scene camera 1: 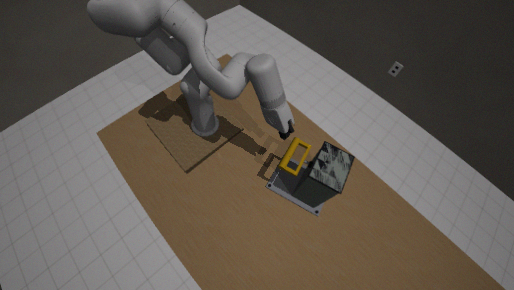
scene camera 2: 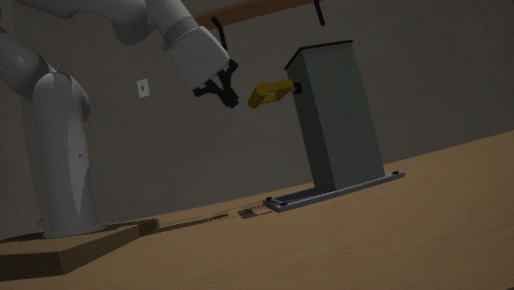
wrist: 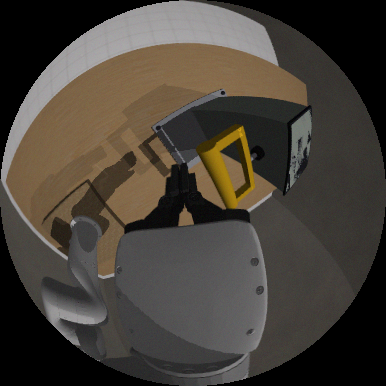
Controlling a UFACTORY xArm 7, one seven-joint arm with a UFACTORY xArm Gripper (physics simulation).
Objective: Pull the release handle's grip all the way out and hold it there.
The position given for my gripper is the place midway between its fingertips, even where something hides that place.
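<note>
From scene camera 1 you'd see my gripper (scene camera 1: 285, 136), and then the wrist view has my gripper (wrist: 181, 172) in it as well.
</note>
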